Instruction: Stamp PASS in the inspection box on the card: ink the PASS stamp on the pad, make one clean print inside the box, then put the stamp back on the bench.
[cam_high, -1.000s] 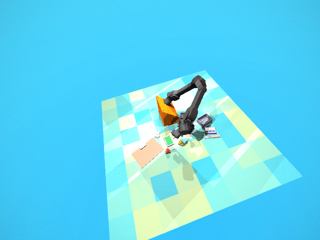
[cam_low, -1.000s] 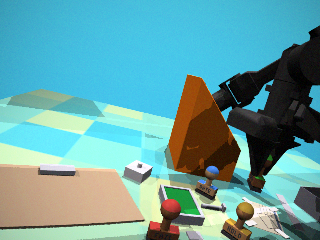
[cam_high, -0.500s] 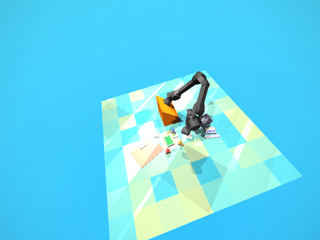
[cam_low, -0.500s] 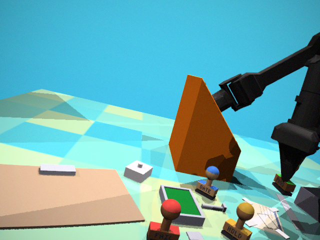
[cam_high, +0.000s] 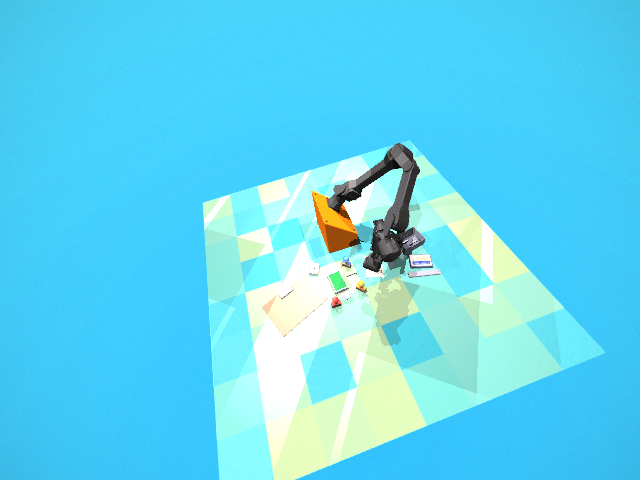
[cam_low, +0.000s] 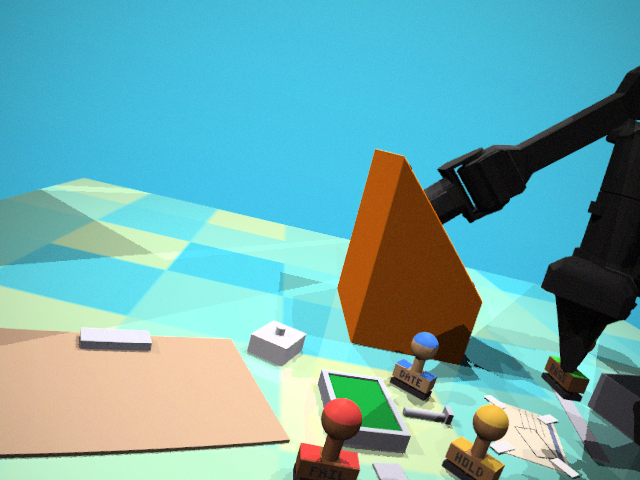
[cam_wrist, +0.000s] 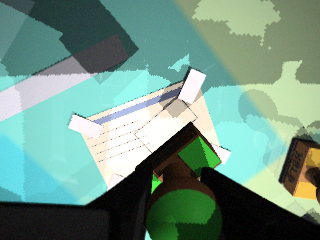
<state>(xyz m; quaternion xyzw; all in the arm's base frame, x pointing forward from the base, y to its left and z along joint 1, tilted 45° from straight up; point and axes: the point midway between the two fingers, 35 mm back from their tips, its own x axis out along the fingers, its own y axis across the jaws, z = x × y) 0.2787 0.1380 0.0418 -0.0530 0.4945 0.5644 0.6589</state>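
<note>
Now: gripper tip 90 mm above the card and 20 mm past it. The rest, counted from my gripper tip: bolt (100 mm to the right, 80 mm below); yellow hold stamp (80 mm to the right, 70 mm ahead, 60 mm below); green-knobbed stamp (right at my gripper tip).
</note>
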